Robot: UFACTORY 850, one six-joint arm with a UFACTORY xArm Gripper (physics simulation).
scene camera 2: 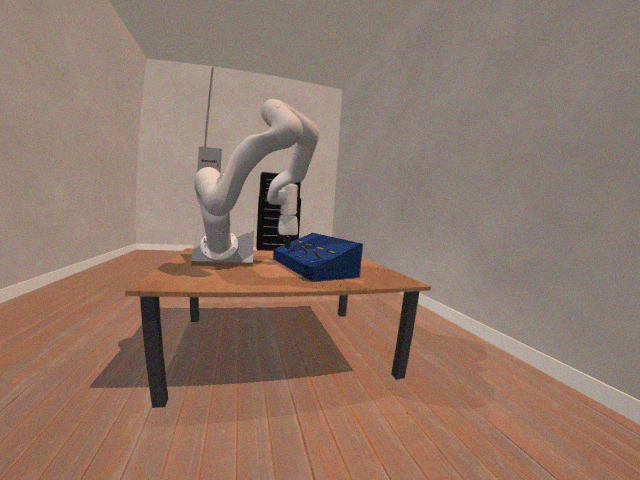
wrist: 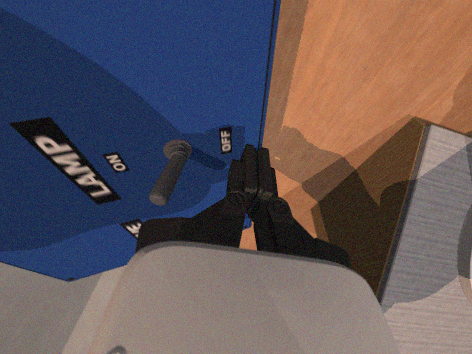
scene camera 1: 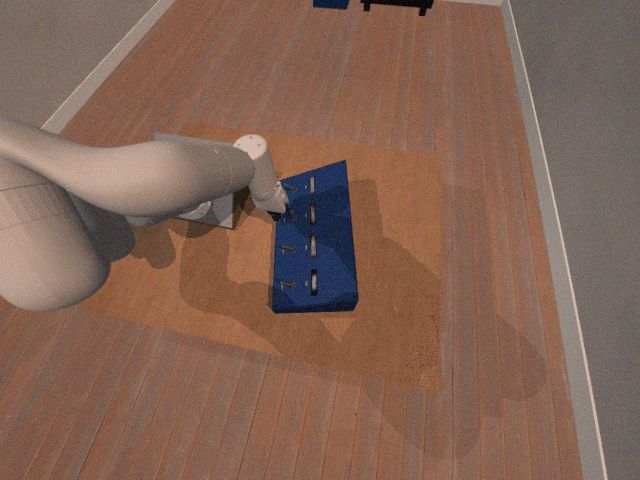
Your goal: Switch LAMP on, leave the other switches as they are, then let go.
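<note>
The LAMP switch (wrist: 170,172) is a grey lever on the blue switch box (scene camera 1: 330,227) (scene camera 2: 336,260) (wrist: 150,55). In the wrist view its tip leans down and left from its round base, nearer the ON label (wrist: 116,162) than the OFF label (wrist: 226,140); the viewing angle leaves its exact setting uncertain. The LAMP label (wrist: 67,160) lies at the left. My gripper (scene camera 1: 277,216) (scene camera 2: 287,241) (wrist: 250,160) is shut and empty. Its fingertips are beside the OFF label, near the box's edge, apart from the lever in the wrist view.
Other levers (scene camera 1: 288,249) (scene camera 1: 287,284) stand in the same row on the box. A partly hidden label (wrist: 132,228) shows below LAMP. The arm's grey base plate (scene camera 1: 224,209) (scene camera 2: 245,254) (wrist: 440,185) is beside the box on the wooden table (scene camera 1: 248,248) (scene camera 2: 217,284).
</note>
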